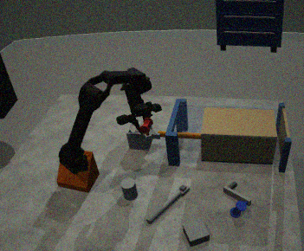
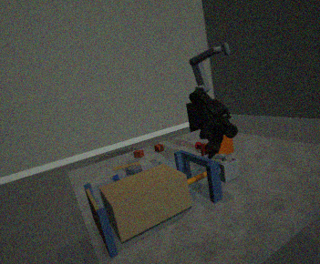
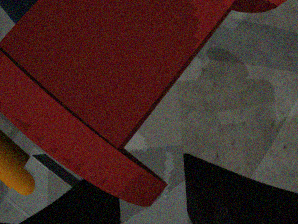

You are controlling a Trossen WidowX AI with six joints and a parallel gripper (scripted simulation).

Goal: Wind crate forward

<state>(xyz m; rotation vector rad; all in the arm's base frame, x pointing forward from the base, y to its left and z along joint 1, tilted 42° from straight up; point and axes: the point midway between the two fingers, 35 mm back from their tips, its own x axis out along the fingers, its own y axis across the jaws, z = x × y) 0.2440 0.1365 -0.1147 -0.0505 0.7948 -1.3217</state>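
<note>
My gripper tip is now 5 cm below the red handle, 3 cm to the left of it and 2 cm short of it. Also, from my gripper tip: winch handle with red knob: 2 cm above; grey block: 44 cm to the right, 21 cm ahead, 9 cm below; grey winch: 7 cm below, 5 cm to the left, 5 cm behind.
</note>
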